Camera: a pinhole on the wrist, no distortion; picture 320 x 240 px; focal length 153.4 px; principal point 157.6 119.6 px. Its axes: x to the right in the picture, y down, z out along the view. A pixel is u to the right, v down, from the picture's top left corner.
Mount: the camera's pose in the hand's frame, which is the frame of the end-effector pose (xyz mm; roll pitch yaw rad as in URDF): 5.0 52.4 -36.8 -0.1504 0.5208 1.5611
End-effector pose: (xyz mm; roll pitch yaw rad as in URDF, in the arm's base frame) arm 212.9 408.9 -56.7 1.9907 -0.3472 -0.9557
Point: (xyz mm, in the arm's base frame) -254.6 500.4 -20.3
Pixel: 178 223
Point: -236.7 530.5 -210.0
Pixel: outside the picture
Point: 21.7 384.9 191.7
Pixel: 297 103
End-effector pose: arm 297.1 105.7 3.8 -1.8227 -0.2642 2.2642
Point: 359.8 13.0 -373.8
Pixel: 250 216
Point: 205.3 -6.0 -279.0
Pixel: 171 151
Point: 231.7 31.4 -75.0
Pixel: 63 144
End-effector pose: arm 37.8 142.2 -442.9 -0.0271 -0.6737 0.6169
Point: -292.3 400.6 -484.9
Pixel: 305 171
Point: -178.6 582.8 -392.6
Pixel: outside the picture
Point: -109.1 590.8 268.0
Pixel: outside the picture
